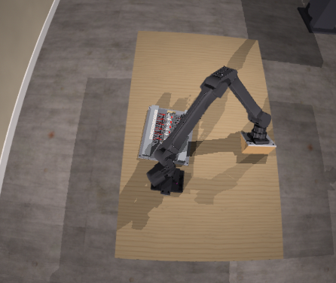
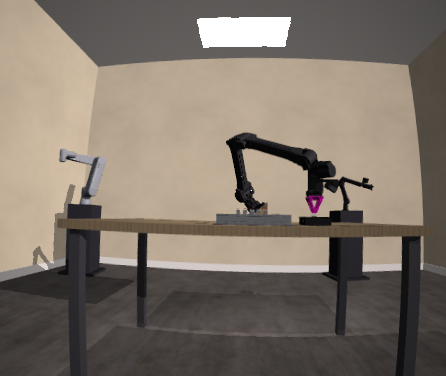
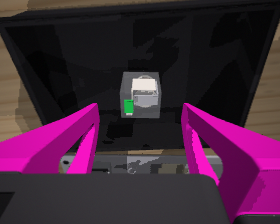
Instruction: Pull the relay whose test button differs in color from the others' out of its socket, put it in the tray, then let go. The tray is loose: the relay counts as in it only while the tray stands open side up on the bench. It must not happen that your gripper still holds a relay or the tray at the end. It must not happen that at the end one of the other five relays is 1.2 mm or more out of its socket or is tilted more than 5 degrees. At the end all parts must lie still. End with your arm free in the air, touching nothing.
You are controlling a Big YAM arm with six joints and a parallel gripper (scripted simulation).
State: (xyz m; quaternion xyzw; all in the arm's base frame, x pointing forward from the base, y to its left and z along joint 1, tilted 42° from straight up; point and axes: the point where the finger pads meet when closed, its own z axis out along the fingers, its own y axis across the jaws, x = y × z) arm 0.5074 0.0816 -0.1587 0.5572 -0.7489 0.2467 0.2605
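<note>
My hand is 3 cm above the relay. Also, from my hand: black tray 4 cm below.
</note>
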